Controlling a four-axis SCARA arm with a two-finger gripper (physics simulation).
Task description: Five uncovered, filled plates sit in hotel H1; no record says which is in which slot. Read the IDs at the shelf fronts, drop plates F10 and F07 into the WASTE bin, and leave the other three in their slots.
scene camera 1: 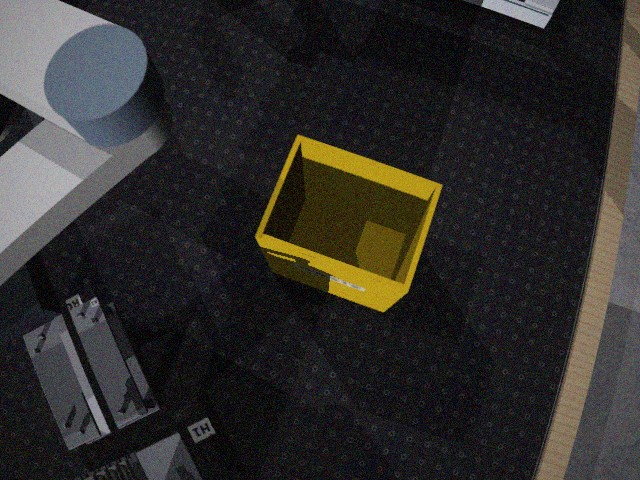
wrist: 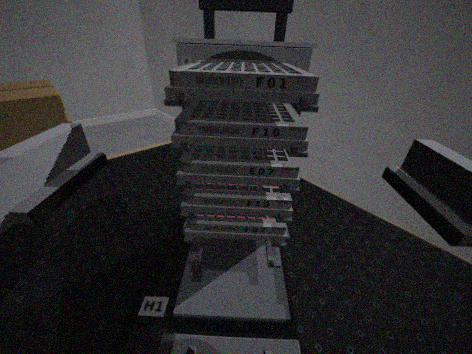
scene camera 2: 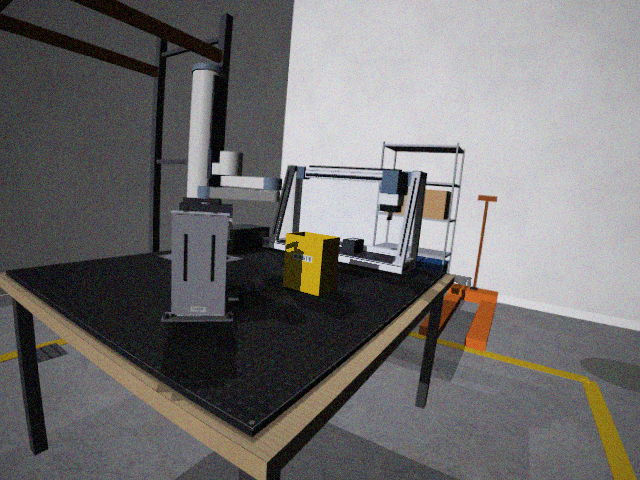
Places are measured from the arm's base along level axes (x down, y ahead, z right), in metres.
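Where they show: gripper, fingertip midpoint: (scene camera 1: 38, 467) (wrist: 244, 150).
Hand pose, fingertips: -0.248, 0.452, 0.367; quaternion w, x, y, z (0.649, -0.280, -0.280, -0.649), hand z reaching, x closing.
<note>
After its pixels a point has its place, as x, y, z.
Hotel H1 (scene camera 2: 199, 258) @(-0.177, 0.591, 0.492) (wrist: 190, 50) @(-0.286, 0.606, 0.432) holds five stacked plates. In the wrist view, the top plate (wrist: 225, 81) @(-0.275, 0.482, 0.379) reads F01 and the second plate (wrist: 225, 131) @(-0.246, 0.482, 0.379) reads F10. The third plate (wrist: 220, 170) @(-0.218, 0.484, 0.377) looks like F07 or E07. The fourth plate (wrist: 220, 202) @(-0.190, 0.484, 0.377) and the bottom plate (wrist: 220, 229) @(-0.161, 0.484, 0.377) have dim labels that I cannot read surely. My gripper (wrist: 244, 150) @(-0.248, 0.452, 0.367) is open and empty, its fingers wide on either side of the view, facing the stack's front. One pale finger also shows in scene camera 1 at lower left. The yellow WASTE bin (scene camera 1: 369, 170) @(-0.197, 0.651, -0.027) (scene camera 2: 310, 276) @(-0.076, 0.685, 0.086) stands upright and its visible inside holds no plate.
A grey pinned nest (scene camera 1: 103, 351) @(-0.073, 0.402, 0.262) lies in front of the hotel, beside the H1 tag (scene camera 1: 201, 429) @(-0.013, 0.547, 0.317) (wrist: 153, 306) @(-0.013, 0.547, 0.318). The arm's link (scene camera 1: 46, 217) @(-0.354, 0.432, 0.150) (scene camera 2: 242, 193) @(-0.345, 0.421, 0.170) reaches over the table. A gantry frame (scene camera 2: 413, 222) @(-0.263, 0.847, -0.560) stands behind the bin. The wooden table edge (scene camera 1: 584, 335) @(0.000, 1.023, 0.026) runs at the right.
</note>
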